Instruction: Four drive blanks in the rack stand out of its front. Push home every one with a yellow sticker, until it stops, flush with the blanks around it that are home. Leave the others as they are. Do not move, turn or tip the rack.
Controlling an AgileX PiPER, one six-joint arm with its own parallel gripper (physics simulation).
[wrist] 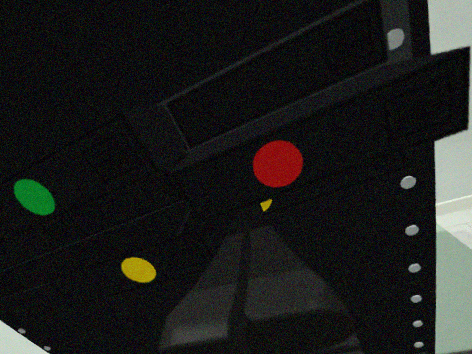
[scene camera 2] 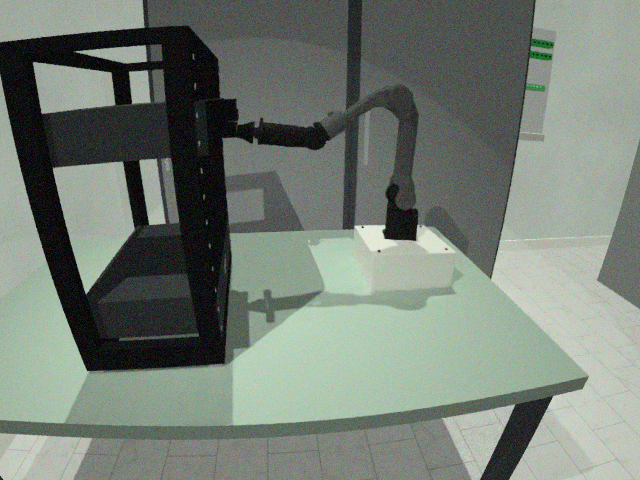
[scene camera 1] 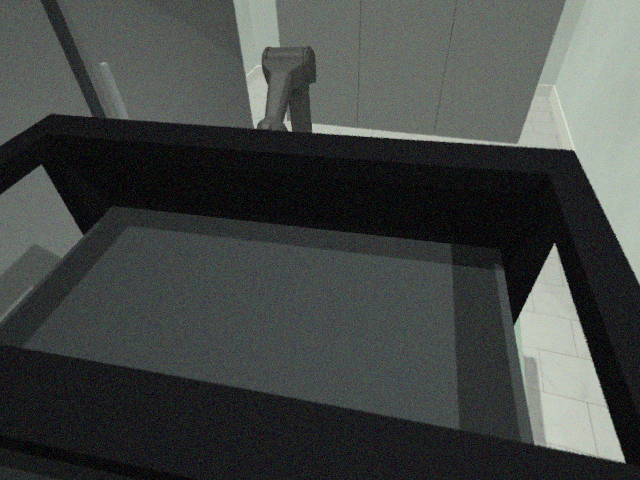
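Note:
The black rack (scene camera 1: 330, 147) (scene camera 2: 181, 206) stands upright on the table. In the wrist view, a blank with a red sticker (wrist: 278, 163) stands well out of the front. Below it, a yellow sticker (wrist: 266, 205) shows as a small sliver, the rest hidden by the red-stickered blank and the fingertips. Lower left is another yellow sticker (wrist: 139, 270); a green sticker (wrist: 34, 197) is at far left. How far their blanks stand out is too dark to tell. My gripper (wrist: 252, 213) (scene camera 2: 231, 131) is shut and empty, its tips at or very near the partly hidden yellow-stickered blank; contact is unclear.
The red-stickered blank overhangs just above my fingertips. An empty-looking recess (wrist: 280, 80) is above it. Silver dots (wrist: 411, 230) line the rack's right post. The arm's white base box (scene camera 2: 408, 271) stands on the green table (scene camera 2: 361, 361). A grey panel stands behind the arm.

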